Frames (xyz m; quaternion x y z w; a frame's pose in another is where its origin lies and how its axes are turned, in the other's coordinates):
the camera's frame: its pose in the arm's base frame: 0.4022 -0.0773 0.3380 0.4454 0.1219 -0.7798 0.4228
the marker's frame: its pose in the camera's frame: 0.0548 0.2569 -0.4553 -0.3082 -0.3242 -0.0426 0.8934
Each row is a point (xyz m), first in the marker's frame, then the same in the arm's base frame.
Working: the marker's frame: its pose in the arm's base frame: 0.8553 -0.0069 0.0811 0.0096 0.2311 -0.8214 0.5213

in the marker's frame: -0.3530 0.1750 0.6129
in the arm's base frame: 1.3051 -0.0062 0.6543
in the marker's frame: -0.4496 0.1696 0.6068
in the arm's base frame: 1.3431 0.0803 0.6756
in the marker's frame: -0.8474 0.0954 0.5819
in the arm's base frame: 1.4552 0.4549 0.7830
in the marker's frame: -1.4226 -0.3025 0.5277
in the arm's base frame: 1.3630 1.1052 1.0294
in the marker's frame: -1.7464 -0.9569 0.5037
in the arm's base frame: 0.9421 1.6193 1.3330
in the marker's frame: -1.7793 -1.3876 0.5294
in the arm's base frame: 0.5921 1.7879 1.5236
